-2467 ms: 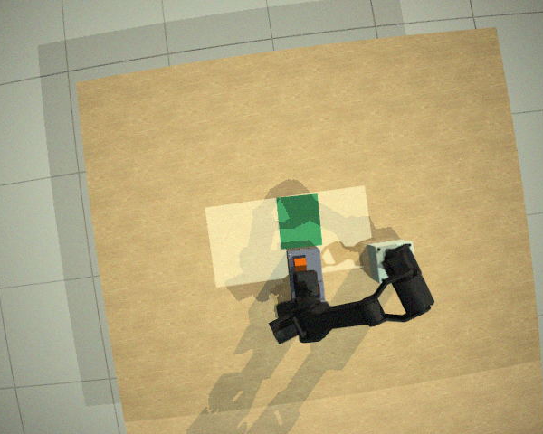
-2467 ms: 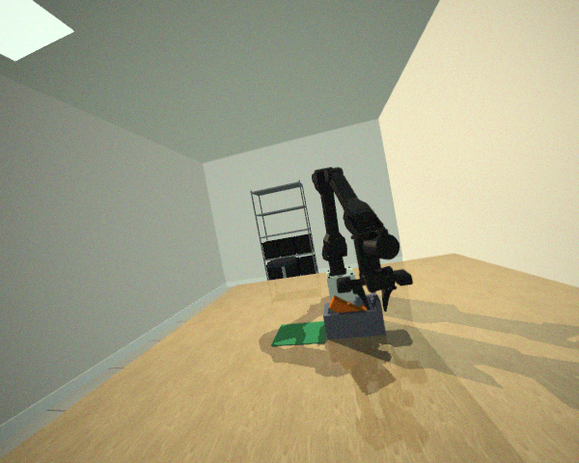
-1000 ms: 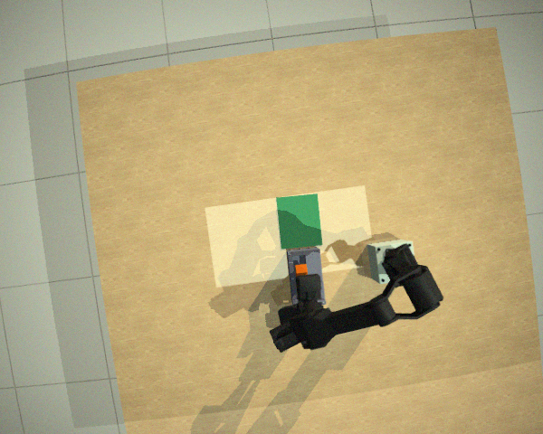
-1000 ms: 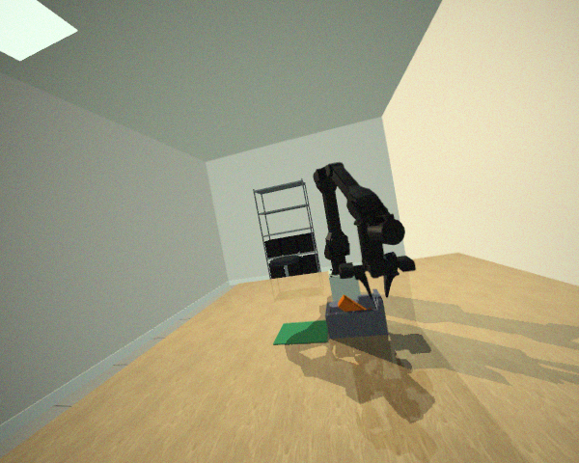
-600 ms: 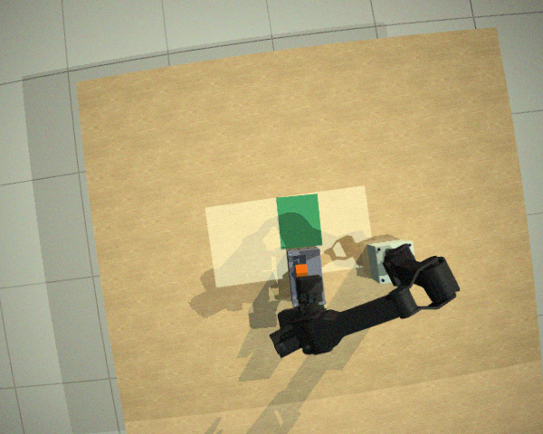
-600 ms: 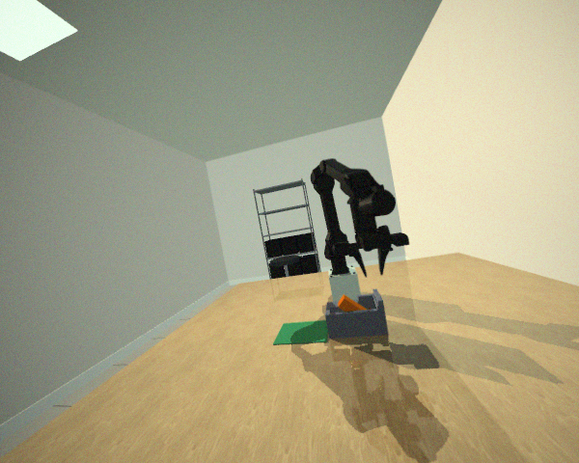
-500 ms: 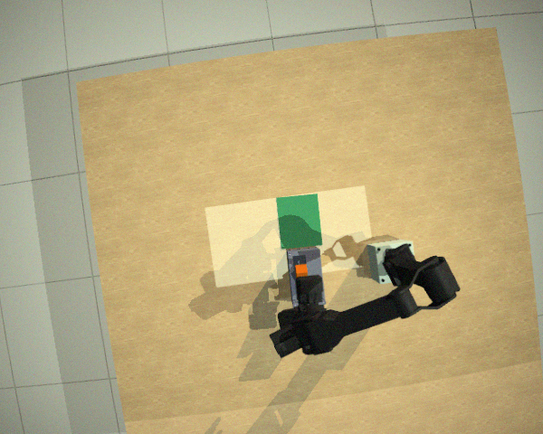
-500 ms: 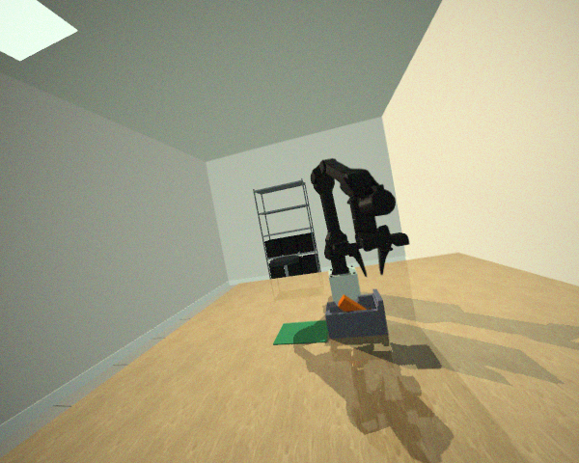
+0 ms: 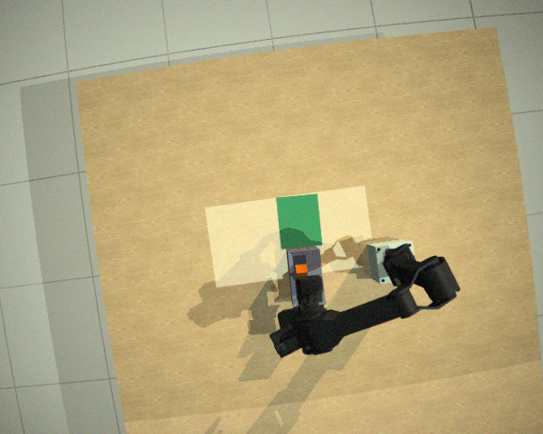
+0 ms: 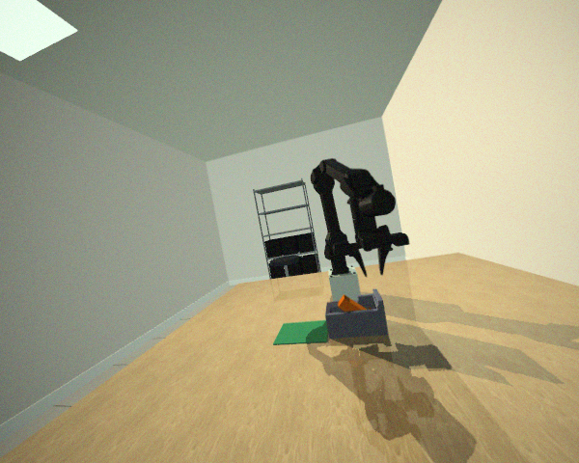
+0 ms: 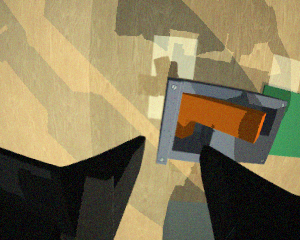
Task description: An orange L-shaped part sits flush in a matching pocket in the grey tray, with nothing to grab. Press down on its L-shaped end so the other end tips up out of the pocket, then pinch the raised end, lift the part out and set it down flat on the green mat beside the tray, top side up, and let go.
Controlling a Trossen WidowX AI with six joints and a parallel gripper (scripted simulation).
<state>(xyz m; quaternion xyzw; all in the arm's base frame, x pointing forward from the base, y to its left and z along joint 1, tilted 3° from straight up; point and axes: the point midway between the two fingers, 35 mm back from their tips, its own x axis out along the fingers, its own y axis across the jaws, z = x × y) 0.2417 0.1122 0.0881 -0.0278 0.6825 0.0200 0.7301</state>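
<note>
My gripper tip is 10 cm above the orange L-shaped part, 4 cm to the left of it and 1 cm past it. Also, from my gripper tip: green mat 22 cm to the right, 16 cm below, 1 cm ahead.
</note>
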